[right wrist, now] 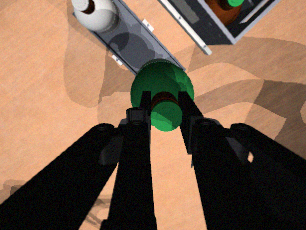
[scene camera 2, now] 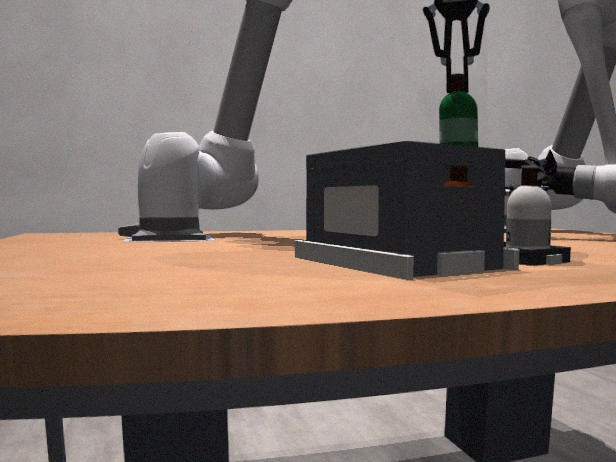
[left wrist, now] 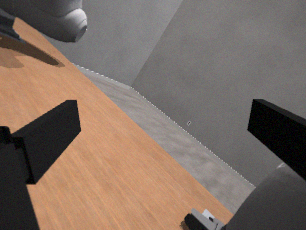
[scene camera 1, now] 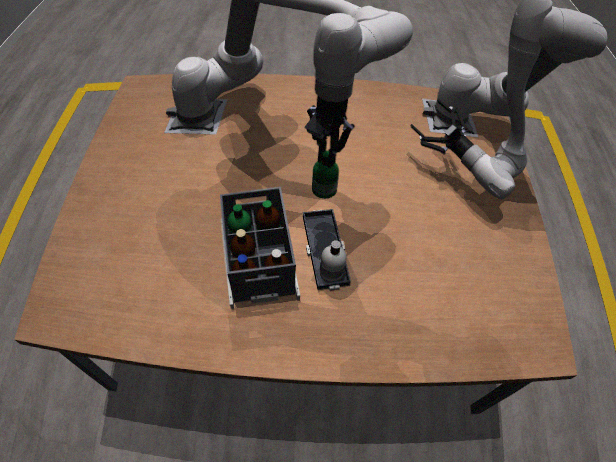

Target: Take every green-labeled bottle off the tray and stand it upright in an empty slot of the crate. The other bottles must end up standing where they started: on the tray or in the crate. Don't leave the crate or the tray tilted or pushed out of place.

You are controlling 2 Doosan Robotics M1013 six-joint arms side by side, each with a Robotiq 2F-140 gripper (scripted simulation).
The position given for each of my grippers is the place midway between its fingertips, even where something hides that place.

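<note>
My left gripper (scene camera 2: 495, 175) is there for me in the left wrist view as well, where I see the left gripper (left wrist: 164, 115). I can also see my right gripper (scene camera 2: 457, 91), and the right gripper (scene camera 1: 326, 162) shows in another view too, as does the right gripper (right wrist: 164, 104). There's a crate (scene camera 2: 390, 197), and I get the crate (scene camera 1: 267, 240) from the other scene camera as well. I see a tray (scene camera 1: 321, 228) and a green bottle (scene camera 2: 458, 114) too. The crate is out of frame in the left wrist view, and the tray is out of frame in the left wrist view as well.
</note>
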